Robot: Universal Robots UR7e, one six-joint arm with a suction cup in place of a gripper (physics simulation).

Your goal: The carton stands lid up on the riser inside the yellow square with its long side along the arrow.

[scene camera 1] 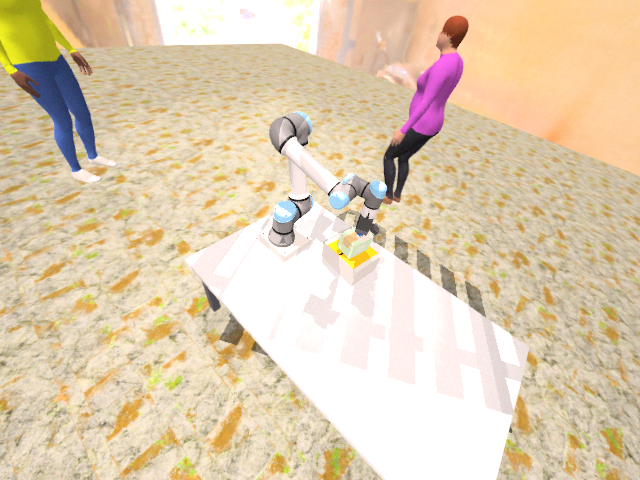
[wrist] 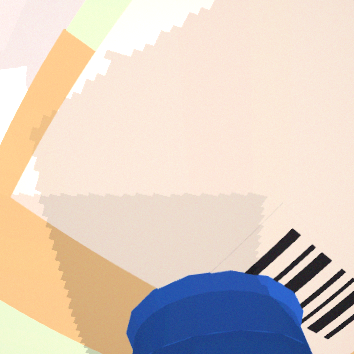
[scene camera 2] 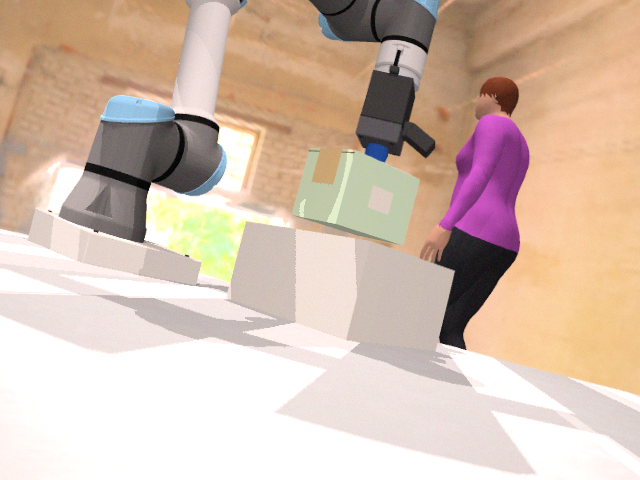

Labels:
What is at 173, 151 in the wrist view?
A pale green carton.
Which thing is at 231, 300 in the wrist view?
My suction cup.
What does the white riser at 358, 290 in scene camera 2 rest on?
The table.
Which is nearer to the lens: the pale green carton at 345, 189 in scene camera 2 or the white riser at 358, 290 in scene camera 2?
The white riser.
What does my suction cup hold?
A pale green carton.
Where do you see a white riser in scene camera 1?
354, 269

